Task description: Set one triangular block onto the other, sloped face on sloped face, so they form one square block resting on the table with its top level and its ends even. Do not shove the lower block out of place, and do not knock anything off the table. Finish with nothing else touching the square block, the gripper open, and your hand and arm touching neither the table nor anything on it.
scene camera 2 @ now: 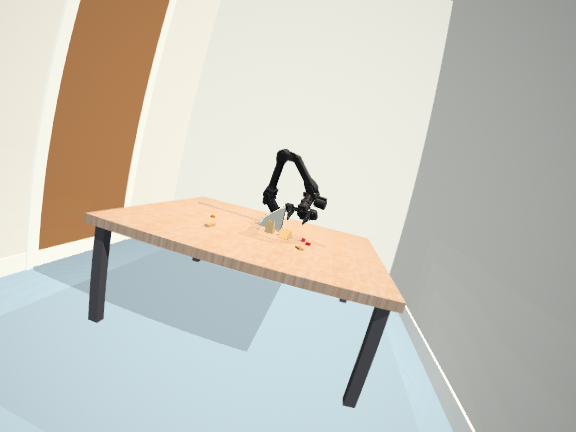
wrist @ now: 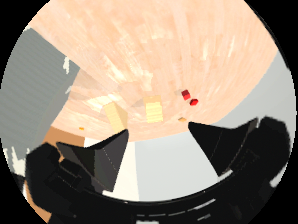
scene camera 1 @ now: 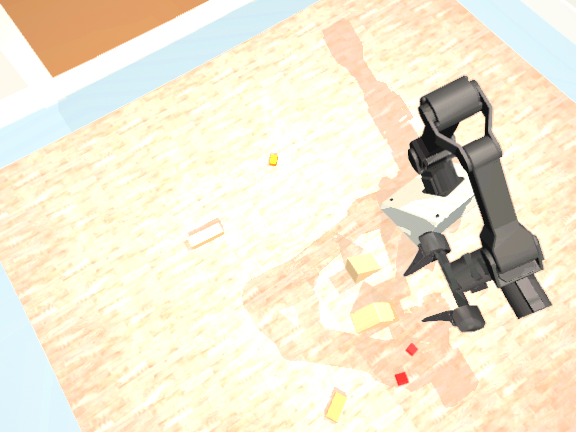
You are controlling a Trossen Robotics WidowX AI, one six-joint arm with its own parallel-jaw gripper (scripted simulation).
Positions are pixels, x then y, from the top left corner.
Scene:
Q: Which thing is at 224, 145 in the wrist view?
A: My gripper.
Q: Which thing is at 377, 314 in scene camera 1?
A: A tan triangular block.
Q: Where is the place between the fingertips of my gripper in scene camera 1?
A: At 413, 298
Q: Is my gripper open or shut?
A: Open.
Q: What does my gripper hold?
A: Nothing.

